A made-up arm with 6 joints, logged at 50 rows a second.
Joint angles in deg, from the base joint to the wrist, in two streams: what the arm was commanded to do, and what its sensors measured. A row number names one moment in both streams.
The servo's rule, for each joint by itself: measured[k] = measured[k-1] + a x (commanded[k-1-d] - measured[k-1]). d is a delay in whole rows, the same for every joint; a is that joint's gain. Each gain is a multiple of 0.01, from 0.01 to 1. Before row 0 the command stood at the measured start. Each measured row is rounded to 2 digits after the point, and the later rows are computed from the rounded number. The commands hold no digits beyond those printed.
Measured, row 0: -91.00, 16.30, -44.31, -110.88, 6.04, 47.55
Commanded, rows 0 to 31: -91.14, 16.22, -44.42, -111.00, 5.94, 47.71; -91.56, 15.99, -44.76, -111.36, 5.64, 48.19; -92.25, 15.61, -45.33, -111.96, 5.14, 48.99; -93.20, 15.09, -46.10, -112.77, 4.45, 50.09; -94.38, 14.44, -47.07, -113.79, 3.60, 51.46; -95.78, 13.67, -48.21, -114.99, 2.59, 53.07; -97.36, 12.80, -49.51, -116.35, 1.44, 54.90; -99.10, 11.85, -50.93, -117.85, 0.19, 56.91; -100.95, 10.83, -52.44, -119.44, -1.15, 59.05; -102.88, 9.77, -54.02, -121.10, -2.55, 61.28; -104.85, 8.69, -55.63, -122.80, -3.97, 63.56; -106.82, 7.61, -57.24, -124.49, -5.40, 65.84; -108.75, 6.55, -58.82, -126.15, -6.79, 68.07; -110.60, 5.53, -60.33, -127.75, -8.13, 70.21; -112.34, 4.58, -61.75, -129.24, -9.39, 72.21; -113.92, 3.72, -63.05, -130.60, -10.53, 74.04; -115.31, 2.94, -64.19, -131.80, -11.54, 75.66; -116.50, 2.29, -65.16, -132.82, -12.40, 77.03; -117.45, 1.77, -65.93, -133.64, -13.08, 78.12; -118.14, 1.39, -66.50, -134.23, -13.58, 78.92; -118.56, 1.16, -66.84, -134.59, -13.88, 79.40; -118.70, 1.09, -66.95, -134.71, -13.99, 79.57; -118.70, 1.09, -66.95, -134.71, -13.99, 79.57; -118.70, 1.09, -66.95, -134.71, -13.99, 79.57; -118.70, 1.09, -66.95, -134.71, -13.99, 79.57; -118.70, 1.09, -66.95, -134.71, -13.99, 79.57; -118.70, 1.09, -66.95, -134.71, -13.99, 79.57; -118.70, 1.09, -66.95, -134.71, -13.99, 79.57; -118.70, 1.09, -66.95, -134.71, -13.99, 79.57; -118.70, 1.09, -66.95, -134.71, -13.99, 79.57; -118.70, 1.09, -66.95, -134.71, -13.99, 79.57; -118.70, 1.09, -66.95, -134.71, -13.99, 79.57
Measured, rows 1 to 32: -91.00, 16.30, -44.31, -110.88, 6.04, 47.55; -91.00, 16.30, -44.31, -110.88, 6.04, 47.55; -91.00, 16.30, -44.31, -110.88, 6.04, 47.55; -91.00, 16.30, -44.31, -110.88, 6.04, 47.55; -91.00, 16.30, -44.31, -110.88, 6.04, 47.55; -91.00, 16.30, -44.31, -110.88, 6.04, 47.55; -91.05, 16.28, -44.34, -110.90, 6.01, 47.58; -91.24, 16.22, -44.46, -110.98, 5.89, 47.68; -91.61, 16.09, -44.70, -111.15, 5.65, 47.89; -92.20, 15.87, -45.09, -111.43, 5.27, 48.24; -93.01, 15.56, -45.64, -111.83, 4.74, 48.76; -94.03, 15.14, -46.36, -112.37, 4.05, 49.45; -95.26, 14.63, -47.24, -113.05, 3.21, 50.32; -96.68, 14.02, -48.27, -113.87, 2.24, 51.37; -98.26, 13.32, -49.44, -114.82, 1.16, 52.60; -99.97, 12.54, -50.72, -115.89, -0.03, 53.99; -101.78, 11.69, -52.09, -117.06, -1.29, 55.52; -103.64, 10.79, -53.53, -118.32, -2.61, 57.17; -105.53, 9.86, -55.01, -119.65, -3.95, 58.91; -107.41, 8.91, -56.50, -121.03, -5.29, 60.72; -109.23, 7.96, -57.97, -122.43, -6.60, 62.56; -110.97, 7.03, -59.39, -123.82, -7.86, 64.40; -112.58, 6.13, -60.73, -125.18, -9.04, 66.20; -114.03, 5.29, -61.97, -126.48, -10.12, 67.93; -115.30, 4.52, -63.08, -127.70, -11.07, 69.56; -116.35, 3.83, -64.04, -128.81, -11.87, 71.06; -117.17, 3.24, -64.82, -129.79, -12.51, 72.39; -117.74, 2.77, -65.42, -130.63, -12.98, 73.54; -118.10, 2.40, -65.85, -131.32, -13.30, 74.50; -118.32, 2.11, -66.16, -131.90, -13.52, 75.31; -118.46, 1.89, -66.38, -132.38, -13.67, 75.99; -118.55, 1.71, -66.54, -132.78, -13.77, 76.56
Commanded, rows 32 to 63: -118.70, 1.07, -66.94, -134.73, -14.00, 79.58; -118.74, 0.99, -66.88, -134.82, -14.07, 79.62; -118.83, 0.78, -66.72, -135.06, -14.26, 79.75; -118.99, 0.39, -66.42, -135.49, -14.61, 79.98; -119.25, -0.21, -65.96, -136.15, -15.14, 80.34; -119.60, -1.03, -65.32, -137.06, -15.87, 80.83; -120.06, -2.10, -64.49, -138.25, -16.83, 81.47; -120.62, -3.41, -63.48, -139.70, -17.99, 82.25; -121.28, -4.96, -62.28, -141.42, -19.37, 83.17; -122.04, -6.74, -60.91, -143.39, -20.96, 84.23; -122.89, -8.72, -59.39, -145.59, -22.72, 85.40; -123.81, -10.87, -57.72, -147.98, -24.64, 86.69; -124.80, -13.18, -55.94, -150.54, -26.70, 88.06; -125.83, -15.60, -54.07, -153.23, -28.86, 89.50; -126.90, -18.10, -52.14, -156.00, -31.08, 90.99; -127.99, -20.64, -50.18, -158.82, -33.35, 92.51; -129.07, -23.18, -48.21, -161.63, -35.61, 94.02; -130.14, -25.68, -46.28, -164.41, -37.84, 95.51; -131.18, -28.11, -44.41, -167.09, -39.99, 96.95; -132.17, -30.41, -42.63, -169.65, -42.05, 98.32; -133.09, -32.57, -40.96, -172.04, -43.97, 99.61; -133.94, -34.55, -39.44, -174.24, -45.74, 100.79; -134.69, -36.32, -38.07, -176.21, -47.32, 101.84; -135.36, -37.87, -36.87, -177.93, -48.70, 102.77; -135.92, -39.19, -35.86, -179.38, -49.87, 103.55; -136.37, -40.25, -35.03, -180.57, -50.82, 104.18; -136.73, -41.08, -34.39, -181.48, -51.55, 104.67; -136.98, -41.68, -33.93, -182.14, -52.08, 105.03; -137.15, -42.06, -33.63, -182.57, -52.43, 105.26; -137.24, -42.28, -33.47, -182.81, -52.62, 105.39; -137.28, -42.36, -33.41, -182.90, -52.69, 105.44; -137.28, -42.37, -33.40, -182.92, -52.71, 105.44
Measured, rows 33 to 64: -118.61, 1.57, -66.65, -133.11, -13.84, 77.04; -118.64, 1.46, -66.73, -133.38, -13.89, 77.44; -118.66, 1.38, -66.79, -133.61, -13.92, 77.78; -118.67, 1.32, -66.83, -133.80, -13.94, 78.07; -118.68, 1.27, -66.86, -133.95, -13.96, 78.31; -118.69, 1.23, -66.89, -134.08, -13.97, 78.51; -118.69, 1.19, -66.90, -134.19, -13.98, 78.68; -118.71, 1.15, -66.89, -134.30, -14.01, 78.83; -118.75, 1.07, -66.84, -134.43, -14.09, 78.98; -118.84, 0.92, -66.72, -134.61, -14.26, 79.14; -118.99, 0.67, -66.51, -134.87, -14.54, 79.33; -119.22, 0.30, -66.18, -135.24, -14.97, 79.57; -119.53, -0.23, -65.71, -135.75, -15.57, 79.87; -119.93, -0.93, -65.09, -136.42, -16.34, 80.25; -120.43, -1.82, -64.30, -137.27, -17.31, 80.72; -121.03, -2.90, -63.35, -138.31, -18.48, 81.28; -121.72, -4.18, -62.24, -139.55, -19.84, 81.94; -122.49, -5.65, -60.97, -140.98, -21.38, 82.70; -123.34, -7.31, -59.56, -142.61, -23.08, 83.56; -124.26, -9.13, -58.02, -144.42, -24.93, 84.51; -125.24, -11.10, -56.37, -146.39, -26.90, 85.55; -126.26, -13.20, -54.64, -148.50, -28.96, 86.66; -127.30, -15.40, -52.84, -150.73, -31.09, 87.84; -128.35, -17.66, -51.00, -153.06, -33.25, 89.07; -129.40, -19.96, -49.15, -155.45, -35.41, 90.33; -130.42, -22.26, -47.32, -157.86, -37.53, 91.61; -131.41, -24.53, -45.54, -160.27, -39.59, 92.89; -132.35, -26.73, -43.83, -162.64, -41.56, 94.15; -133.22, -28.84, -42.22, -164.95, -43.40, 95.38; -134.01, -30.83, -40.72, -167.16, -45.10, 96.56; -134.72, -32.67, -39.36, -169.24, -46.63, 97.68; -135.33, -34.34, -38.15, -171.17, -47.97, 98.72
